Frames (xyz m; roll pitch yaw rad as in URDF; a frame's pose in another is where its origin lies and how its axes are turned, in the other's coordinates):
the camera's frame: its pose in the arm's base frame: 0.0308 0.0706 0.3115 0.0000 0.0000 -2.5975
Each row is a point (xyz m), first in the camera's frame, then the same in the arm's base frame.
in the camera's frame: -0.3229 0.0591 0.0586
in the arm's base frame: 0.3377 0.1872 0.3701
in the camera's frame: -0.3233 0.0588 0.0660
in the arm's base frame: 0.3379 0.1876 0.3775
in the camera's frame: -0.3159 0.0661 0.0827
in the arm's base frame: 0.3353 0.1776 0.3942
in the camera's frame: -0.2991 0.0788 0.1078
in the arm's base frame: 0.3275 0.1580 0.4193
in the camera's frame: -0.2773 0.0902 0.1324
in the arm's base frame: 0.3147 0.1370 0.4439
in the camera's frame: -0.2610 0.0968 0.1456
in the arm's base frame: 0.3042 0.1229 0.4571
